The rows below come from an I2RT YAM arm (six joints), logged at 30 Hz.
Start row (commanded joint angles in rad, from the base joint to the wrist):
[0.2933, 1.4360, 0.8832, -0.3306, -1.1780, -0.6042]
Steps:
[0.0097, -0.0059, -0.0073, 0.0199, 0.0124, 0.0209]
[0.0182, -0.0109, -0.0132, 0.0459, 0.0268, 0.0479]
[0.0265, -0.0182, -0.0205, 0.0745, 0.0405, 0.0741]
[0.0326, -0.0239, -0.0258, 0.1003, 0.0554, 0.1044]
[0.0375, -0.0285, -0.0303, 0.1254, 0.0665, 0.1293]
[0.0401, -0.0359, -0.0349, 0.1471, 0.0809, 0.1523]
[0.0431, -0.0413, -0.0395, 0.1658, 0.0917, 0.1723]
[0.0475, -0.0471, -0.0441, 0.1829, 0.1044, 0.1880]
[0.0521, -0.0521, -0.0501, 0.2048, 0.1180, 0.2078]
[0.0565, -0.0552, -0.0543, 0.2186, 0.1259, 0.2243]
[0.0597, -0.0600, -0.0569, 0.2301, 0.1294, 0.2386]
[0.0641, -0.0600, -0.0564, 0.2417, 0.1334, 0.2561]
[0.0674, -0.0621, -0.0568, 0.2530, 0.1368, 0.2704]
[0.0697, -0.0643, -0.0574, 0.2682, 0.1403, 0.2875]
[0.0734, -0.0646, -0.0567, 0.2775, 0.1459, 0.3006]
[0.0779, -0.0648, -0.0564, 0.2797, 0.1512, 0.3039]
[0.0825, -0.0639, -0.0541, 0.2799, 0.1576, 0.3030]
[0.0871, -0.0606, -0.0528, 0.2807, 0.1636, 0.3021]
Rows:
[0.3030, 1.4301, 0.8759, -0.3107, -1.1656, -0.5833]
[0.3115, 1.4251, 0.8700, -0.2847, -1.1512, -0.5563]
[0.3198, 1.4178, 0.8627, -0.2561, -1.1375, -0.5301]
[0.3259, 1.4121, 0.8574, -0.2303, -1.1226, -0.4998]
[0.3308, 1.4075, 0.8529, -0.2052, -1.1115, -0.4749]
[0.3334, 1.4001, 0.8483, -0.1835, -1.0971, -0.4519]
[0.3364, 1.3947, 0.8437, -0.1648, -1.0863, -0.4319]
[0.3408, 1.3889, 0.8391, -0.1477, -1.0736, -0.4162]
[0.3454, 1.3839, 0.8331, -0.1258, -1.0600, -0.3964]
[0.3498, 1.3808, 0.8289, -0.1120, -1.0521, -0.3799]
[0.3530, 1.3760, 0.8263, -0.1005, -1.0486, -0.3656]
[0.3574, 1.3760, 0.8268, -0.0889, -1.0446, -0.3481]
[0.3607, 1.3739, 0.8264, -0.0776, -1.0412, -0.3338]
[0.3630, 1.3717, 0.8258, -0.0624, -1.0377, -0.3167]
[0.3667, 1.3714, 0.8265, -0.0531, -1.0321, -0.3036]
[0.3712, 1.3712, 0.8268, -0.0509, -1.0268, -0.3003]
[0.3758, 1.3721, 0.8291, -0.0507, -1.0204, -0.3012]
[0.3804, 1.3754, 0.8304, -0.0499, -1.0144, -0.3021]

